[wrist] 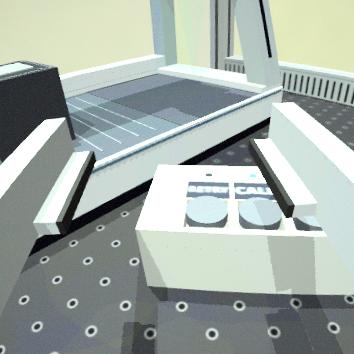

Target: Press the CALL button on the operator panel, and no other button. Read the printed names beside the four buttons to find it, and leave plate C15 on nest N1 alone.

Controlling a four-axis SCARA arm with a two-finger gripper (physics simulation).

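Places are measured from the arm's base along level axes (x up, y right, z ahead), in millimetres.
Pixels of known places: gripper, fingertip midpoint: [170,131].
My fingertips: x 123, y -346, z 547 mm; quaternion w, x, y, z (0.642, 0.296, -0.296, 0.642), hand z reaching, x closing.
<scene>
Ahead of a thing's pixels: the offset from my fingertips to its top centre. "*": to the spot under its first point. Level surfaces: height alone.
The off-white operator panel {dx -54, dy +24, dz +64 mm} [215,257] is at the lower right. The CALL button {dx -54, dy +24, dz +40 mm} [260,213], a grey disc, has its printed name behind it, partly hidden by the right finger. A small cyan light {* dx -56, dy +0, dz +71 mm} [253,175] shows behind that name. The RETRY button {dx -54, dy +1, dz +21 mm} [206,210] is to its left, with a dark indicator {* dx -57, dy -23, dz +51 mm} [209,175] behind its label. A third button {dx -54, dy +47, dz +60 mm} [308,222] is mostly covered by the right finger, its name hidden. My gripper [170,131] is shut, holds nothing, and a gap shows between its pads; its right finger overlaps the panel in view. I cannot identify plate C15 or nest N1.
A white-edged platform [187,140] with a dark blue-grey top lies behind the panel. A dark block {* dx -20, dy -169, dz -10 mm} [35,107] stands at the left. A white upright [255,45] and a slotted white rail {* dx -93, dy -102, dz +457 mm} [320,88] are at the back right. The floor {dx -110 mm} [182,330] has ringed holes.
</scene>
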